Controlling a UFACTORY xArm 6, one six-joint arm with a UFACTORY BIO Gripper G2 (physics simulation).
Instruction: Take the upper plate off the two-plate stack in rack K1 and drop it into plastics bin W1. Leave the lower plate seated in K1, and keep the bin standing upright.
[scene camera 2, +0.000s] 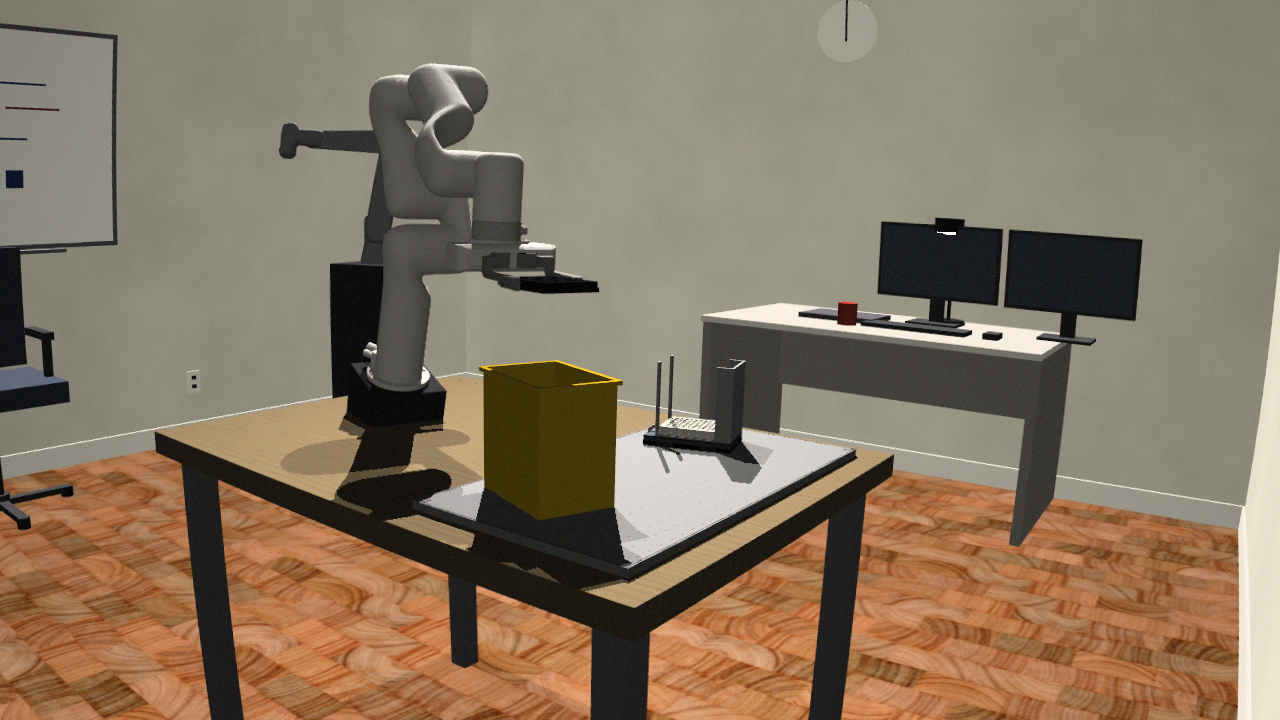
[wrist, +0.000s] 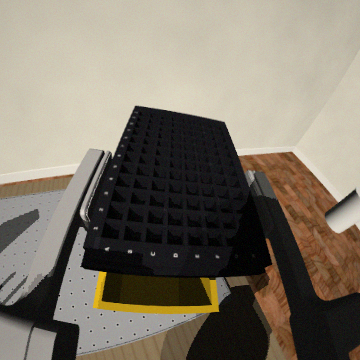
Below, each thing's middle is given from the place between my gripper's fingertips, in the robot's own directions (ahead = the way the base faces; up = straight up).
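Labels:
My hand is 1 cm to the left of the yellow bin W1 (scene camera 2: 549, 427), 1 cm short of it and 21 cm above it. The black plate (scene camera 2: 539, 284) is right at my hand. As for the white plate (scene camera 2: 675, 426), I find it a long way to the left of my hand, slightly ahead of it and well below it.

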